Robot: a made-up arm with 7 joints.
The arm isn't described. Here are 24 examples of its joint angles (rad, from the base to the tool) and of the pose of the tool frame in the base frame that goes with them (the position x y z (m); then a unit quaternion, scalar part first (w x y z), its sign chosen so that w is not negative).
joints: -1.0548 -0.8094 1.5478 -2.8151 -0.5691 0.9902 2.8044
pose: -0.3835 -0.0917 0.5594 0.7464 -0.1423 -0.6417 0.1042
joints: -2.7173 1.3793 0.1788 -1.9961 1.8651 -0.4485 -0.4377
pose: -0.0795 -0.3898 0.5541 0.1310 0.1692 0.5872 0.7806
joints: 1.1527 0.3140 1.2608 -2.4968 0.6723 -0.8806 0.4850
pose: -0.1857 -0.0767 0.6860 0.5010 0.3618 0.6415 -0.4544
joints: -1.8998 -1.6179 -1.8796 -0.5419 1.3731 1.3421 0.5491
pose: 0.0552 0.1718 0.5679 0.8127 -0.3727 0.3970 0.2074
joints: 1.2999 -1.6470 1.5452 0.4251 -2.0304 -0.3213 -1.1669
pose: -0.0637 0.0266 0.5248 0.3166 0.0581 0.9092 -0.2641
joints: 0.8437 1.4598 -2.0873 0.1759 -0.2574 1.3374 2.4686
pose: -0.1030 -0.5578 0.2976 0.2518 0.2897 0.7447 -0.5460
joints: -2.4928 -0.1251 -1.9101 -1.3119 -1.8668 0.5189 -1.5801
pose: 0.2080 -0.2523 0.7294 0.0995 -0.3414 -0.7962 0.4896
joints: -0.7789 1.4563 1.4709 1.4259 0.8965 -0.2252 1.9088
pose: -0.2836 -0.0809 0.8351 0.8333 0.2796 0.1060 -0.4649
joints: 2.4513 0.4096 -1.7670 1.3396 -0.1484 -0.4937 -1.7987
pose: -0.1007 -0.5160 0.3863 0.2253 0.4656 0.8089 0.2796
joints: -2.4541 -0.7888 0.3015 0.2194 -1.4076 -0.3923 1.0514
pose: -0.0347 0.0687 0.3481 0.4909 -0.5310 -0.1192 -0.6804
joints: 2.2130 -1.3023 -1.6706 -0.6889 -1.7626 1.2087 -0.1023
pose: -0.1065 0.0481 0.1240 0.8585 0.2065 0.0332 -0.4683
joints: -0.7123 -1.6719 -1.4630 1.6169 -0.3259 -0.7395 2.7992
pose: 0.0777 0.0763 0.6700 0.1402 0.2902 -0.8469 -0.4230
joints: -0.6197 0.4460 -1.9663 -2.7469 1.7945 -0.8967 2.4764
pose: -0.3506 -0.1764 0.9240 0.1721 0.7429 0.1222 -0.6353
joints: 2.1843 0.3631 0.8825 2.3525 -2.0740 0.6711 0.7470
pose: -0.1315 -0.0637 0.3286 0.2777 -0.2770 0.5321 -0.7503
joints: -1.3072 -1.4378 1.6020 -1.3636 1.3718 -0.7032 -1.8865
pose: -0.2902 0.2162 0.5616 0.6873 0.4705 0.0389 -0.5521
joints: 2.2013 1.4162 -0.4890 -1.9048 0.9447 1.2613 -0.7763
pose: -0.0005 -0.4978 0.5938 0.7188 -0.2423 -0.4648 -0.4567
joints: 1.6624 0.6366 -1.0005 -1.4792 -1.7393 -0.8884 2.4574
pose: -0.0343 -0.3371 0.2393 0.3434 0.2165 -0.7746 -0.4849
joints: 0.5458 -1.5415 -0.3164 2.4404 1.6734 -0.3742 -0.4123
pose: -0.3549 -0.0124 0.6971 0.2702 -0.9262 0.1871 -0.1849
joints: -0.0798 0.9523 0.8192 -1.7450 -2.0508 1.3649 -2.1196
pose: -0.1980 -0.0624 0.3971 0.1683 0.0582 -0.5513 -0.8151
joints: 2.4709 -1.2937 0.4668 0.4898 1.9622 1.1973 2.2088
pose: 0.1308 0.0215 0.4722 0.1917 -0.5921 0.2528 -0.7408
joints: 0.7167 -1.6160 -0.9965 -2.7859 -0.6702 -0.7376 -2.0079
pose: -0.3012 -0.0805 0.6860 0.5344 -0.2622 0.7168 0.3630
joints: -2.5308 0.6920 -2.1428 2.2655 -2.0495 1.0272 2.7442
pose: -0.0707 -0.3118 0.5283 0.0315 -0.9594 -0.2519 0.1231
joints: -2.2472 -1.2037 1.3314 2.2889 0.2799 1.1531 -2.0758
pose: -0.2356 -0.1981 0.7938 0.5680 -0.3874 -0.7205 0.0900
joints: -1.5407 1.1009 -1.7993 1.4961 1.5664 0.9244 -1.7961
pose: -0.3284 -0.1025 0.8068 0.2330 0.1022 0.2241 -0.9408
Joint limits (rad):
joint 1: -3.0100..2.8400
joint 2: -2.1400..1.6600
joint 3: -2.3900..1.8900
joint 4: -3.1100..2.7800
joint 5: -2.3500..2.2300
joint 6: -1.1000..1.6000
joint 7: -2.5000..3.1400
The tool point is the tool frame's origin. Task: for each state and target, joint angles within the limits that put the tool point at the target. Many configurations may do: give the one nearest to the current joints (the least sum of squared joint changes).
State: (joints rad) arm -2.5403 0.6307 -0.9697 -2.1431 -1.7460 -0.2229 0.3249
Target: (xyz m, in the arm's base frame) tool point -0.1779 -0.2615 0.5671
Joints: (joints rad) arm -2.1059 0.4444 -0.3187 -2.4048 -1.3764 -0.2311 0.0820
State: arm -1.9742 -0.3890 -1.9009 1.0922 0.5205 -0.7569 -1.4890
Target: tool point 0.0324 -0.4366 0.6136
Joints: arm -1.8167 -0.0259 -1.6391 1.1784 0.7978 -0.7667 -1.4145
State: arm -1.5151 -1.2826 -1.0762 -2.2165 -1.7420 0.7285 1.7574
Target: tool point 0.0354 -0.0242 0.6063
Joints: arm -1.8859 -1.9986 -0.7633 -2.8026 -1.7525 0.8706 1.2610
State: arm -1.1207 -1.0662 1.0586 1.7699 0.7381 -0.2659 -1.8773
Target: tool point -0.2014 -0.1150 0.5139
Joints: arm -1.3926 -0.9152 0.5834 1.8859 0.9862 -0.9814 -1.5162
